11 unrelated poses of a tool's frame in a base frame.
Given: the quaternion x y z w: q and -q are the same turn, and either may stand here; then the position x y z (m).
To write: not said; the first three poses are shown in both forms.
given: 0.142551 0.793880 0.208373 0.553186 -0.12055 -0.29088 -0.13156
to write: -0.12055 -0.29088 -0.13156 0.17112 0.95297 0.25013 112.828
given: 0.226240 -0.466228 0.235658 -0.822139 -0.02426 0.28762 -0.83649
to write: -0.02426 0.28762 -0.83649 -0.39741 0.81897 -0.41395 69.401
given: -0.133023 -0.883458 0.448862 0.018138 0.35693 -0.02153 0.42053
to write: 0.35693 -0.02153 0.42053 -0.13304 -0.88360 0.44894 177.921
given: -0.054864 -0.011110 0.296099 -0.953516 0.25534 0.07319 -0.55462
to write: 0.25534 0.07319 -0.55462 0.18206 0.03687 -0.98260 35.077
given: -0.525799 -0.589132 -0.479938 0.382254 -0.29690 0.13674 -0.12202
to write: -0.29690 0.13674 -0.12202 -0.56901 -0.63755 -0.51938 135.053
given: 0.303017 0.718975 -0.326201 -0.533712 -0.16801 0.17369 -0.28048
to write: -0.16801 0.17369 -0.28048 -0.35832 -0.85019 0.38573 115.487
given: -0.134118 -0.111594 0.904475 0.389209 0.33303 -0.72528 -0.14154
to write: 0.33303 -0.72528 -0.14154 -0.14560 -0.12115 0.98190 134.189
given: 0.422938 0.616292 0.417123 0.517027 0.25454 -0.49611 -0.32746
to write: 0.25454 -0.49611 -0.32746 0.49410 0.71999 0.48731 117.734
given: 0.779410 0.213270 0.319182 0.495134 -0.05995 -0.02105 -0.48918
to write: -0.05995 -0.02105 -0.48918 0.89709 0.24547 0.36738 120.643
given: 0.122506 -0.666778 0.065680 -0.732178 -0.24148 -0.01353 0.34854
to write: -0.24148 -0.01353 0.34854 -0.17986 0.97895 -0.09643 85.861
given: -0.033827 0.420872 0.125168 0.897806 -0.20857 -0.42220 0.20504
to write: -0.20857 -0.42220 0.20504 -0.07681 0.95568 0.28422 52.258
